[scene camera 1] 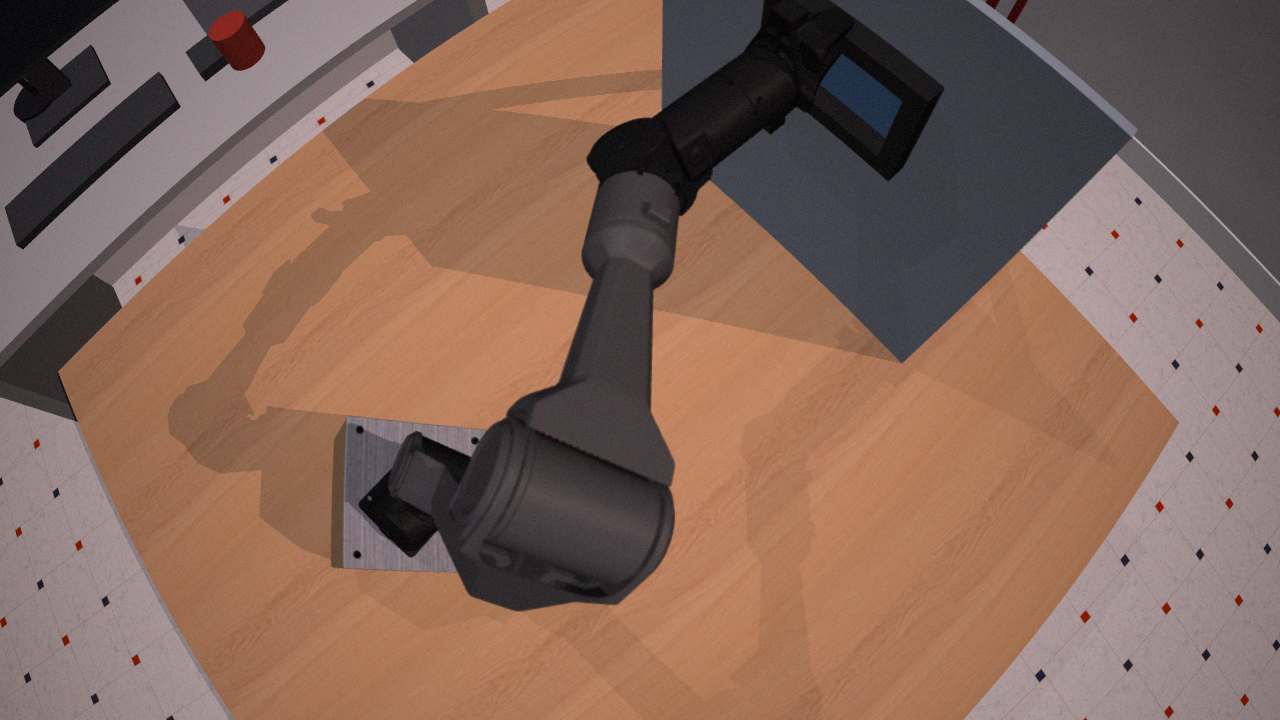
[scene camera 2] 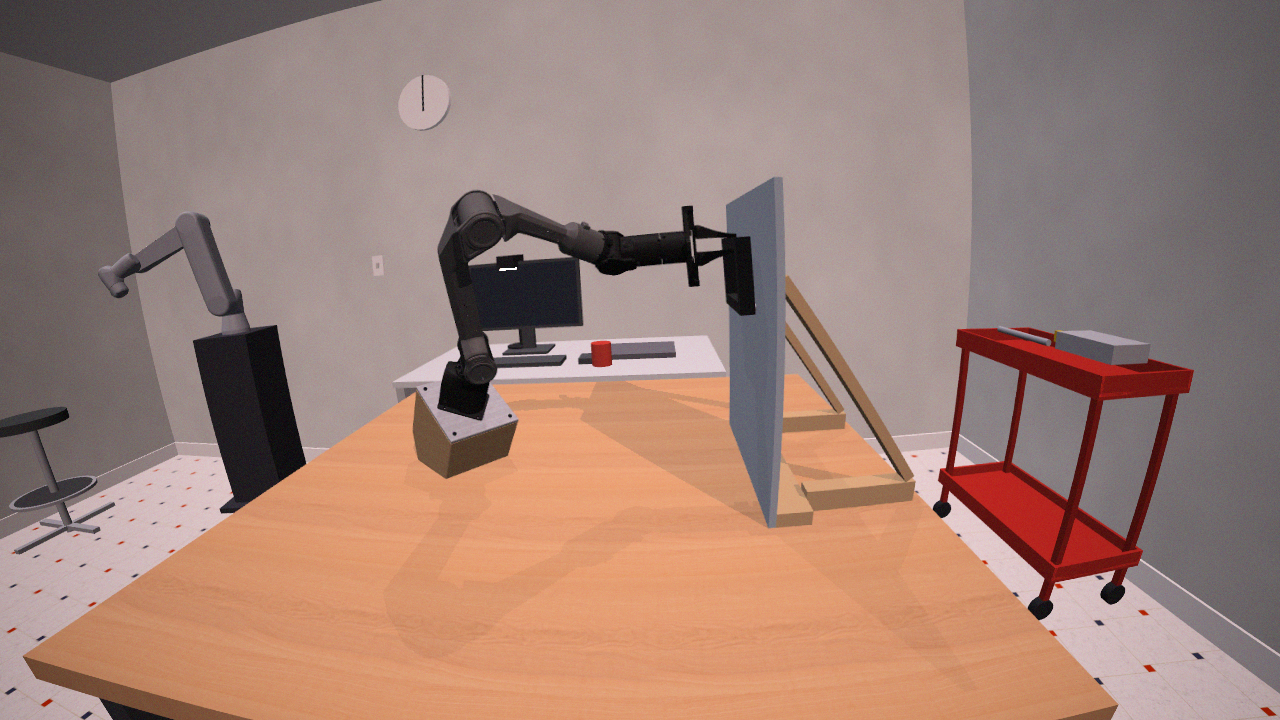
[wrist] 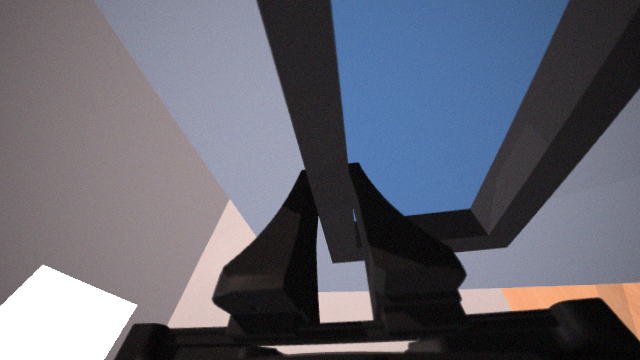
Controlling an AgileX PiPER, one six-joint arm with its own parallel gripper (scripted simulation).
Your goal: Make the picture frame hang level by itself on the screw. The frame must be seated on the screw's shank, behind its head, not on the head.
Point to a grey wall panel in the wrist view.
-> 215, 74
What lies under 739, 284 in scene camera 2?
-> A picture frame.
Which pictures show my gripper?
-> Scene camera 1, scene camera 2 and the wrist view: all of them.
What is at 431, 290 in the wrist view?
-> My gripper.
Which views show the picture frame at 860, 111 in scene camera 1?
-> Scene camera 1, scene camera 2 and the wrist view: all of them.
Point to a picture frame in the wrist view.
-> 467, 124
